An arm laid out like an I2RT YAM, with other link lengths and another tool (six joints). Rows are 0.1 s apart.
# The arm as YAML. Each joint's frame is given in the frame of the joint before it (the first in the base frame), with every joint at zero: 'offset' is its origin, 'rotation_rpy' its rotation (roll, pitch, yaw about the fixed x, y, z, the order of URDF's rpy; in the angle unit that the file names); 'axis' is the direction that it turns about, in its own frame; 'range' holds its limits. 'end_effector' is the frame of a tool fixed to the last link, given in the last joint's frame.
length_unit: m
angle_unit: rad
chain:
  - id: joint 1
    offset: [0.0, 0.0, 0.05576]
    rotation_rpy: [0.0, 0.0, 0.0]
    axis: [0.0, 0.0, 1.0]
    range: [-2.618, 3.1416]
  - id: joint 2
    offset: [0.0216, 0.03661, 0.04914]
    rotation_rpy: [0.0, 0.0, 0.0]
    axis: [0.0, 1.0, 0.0]
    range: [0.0, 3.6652]
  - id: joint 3
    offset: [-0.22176, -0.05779, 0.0]
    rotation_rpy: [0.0, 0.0, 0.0]
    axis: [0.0, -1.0, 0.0]
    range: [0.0, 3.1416]
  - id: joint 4
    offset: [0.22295, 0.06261, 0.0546]
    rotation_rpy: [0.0, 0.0, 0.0]
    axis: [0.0, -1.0, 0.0]
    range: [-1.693, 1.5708]
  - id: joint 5
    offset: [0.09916, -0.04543, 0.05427]
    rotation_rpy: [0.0, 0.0, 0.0]
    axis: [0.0, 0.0, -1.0]
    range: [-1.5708, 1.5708]
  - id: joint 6
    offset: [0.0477, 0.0, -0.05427]
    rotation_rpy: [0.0, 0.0, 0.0]
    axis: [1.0, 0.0, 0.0]
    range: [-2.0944, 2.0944]
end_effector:
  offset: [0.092, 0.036, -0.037]
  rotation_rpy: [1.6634, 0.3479, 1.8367]
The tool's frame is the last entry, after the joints.
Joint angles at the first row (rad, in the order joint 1, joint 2, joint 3, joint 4, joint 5, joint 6):
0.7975, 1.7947, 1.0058, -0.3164, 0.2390, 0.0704
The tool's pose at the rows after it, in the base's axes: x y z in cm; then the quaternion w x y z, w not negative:
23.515 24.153 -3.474 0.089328 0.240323 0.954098 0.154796
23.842 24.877 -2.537 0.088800 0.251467 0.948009 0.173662
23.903 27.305 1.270 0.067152 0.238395 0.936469 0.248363
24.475 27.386 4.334 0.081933 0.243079 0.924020 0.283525
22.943 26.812 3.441 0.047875 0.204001 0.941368 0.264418
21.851 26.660 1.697 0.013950 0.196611 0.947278 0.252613
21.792 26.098 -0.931 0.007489 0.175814 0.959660 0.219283
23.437 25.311 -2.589 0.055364 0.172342 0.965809 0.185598
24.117 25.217 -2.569 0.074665 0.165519 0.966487 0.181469
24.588 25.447 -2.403 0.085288 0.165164 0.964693 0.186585
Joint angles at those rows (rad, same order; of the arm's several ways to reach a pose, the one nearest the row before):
0.7975, 1.7947, 1.0058, -0.3523, 0.2386, 0.0715
0.7971, 1.7786, 1.0218, -0.3584, 0.2256, 0.1009
0.7967, 1.6936, 1.0500, -0.3618, 0.1139, 0.1177
0.7818, 1.6028, 1.0531, -0.3794, 0.1028, 0.1284
0.7811, 1.6112, 1.0496, -0.4248, 0.0364, 0.0555
0.7811, 1.6531, 1.0317, -0.4198, -0.0128, 0.0471
0.7811, 1.7378, 1.0317, -0.3939, -0.0025, -0.0116
0.7811, 1.7923, 1.0317, -0.3386, 0.1078, -0.0536
0.7807, 1.7946, 1.0317, -0.3172, 0.1387, -0.0769
0.7807, 1.7946, 1.0321, -0.2962, 0.1497, -0.0795

